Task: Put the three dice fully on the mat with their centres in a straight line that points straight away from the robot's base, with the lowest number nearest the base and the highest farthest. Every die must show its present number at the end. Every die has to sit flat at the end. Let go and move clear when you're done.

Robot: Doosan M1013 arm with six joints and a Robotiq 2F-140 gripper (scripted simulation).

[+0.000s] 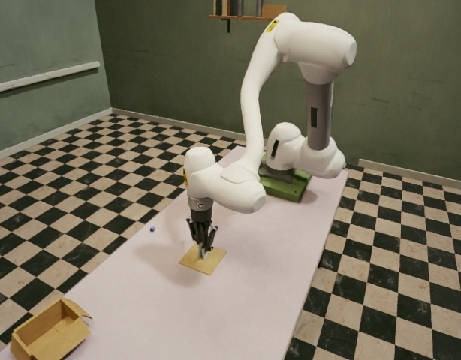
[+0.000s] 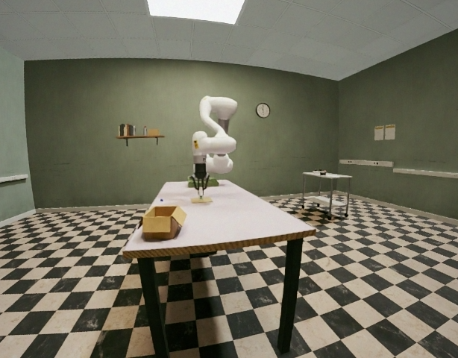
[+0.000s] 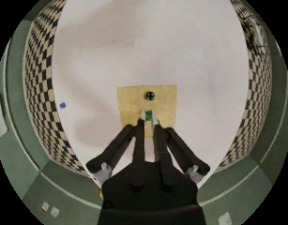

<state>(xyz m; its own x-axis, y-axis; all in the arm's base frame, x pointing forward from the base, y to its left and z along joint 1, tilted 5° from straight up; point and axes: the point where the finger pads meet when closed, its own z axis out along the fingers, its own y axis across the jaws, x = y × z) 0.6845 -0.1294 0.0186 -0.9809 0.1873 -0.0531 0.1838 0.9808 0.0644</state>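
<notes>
The green die lies 30 mm below my hand. Round my hand: black die: 50 mm behind, 30 mm below, 10 mm to the left; then blue die: 270 mm to the right, 60 mm behind, 30 mm below; then yellow mat: 40 mm below.
</notes>
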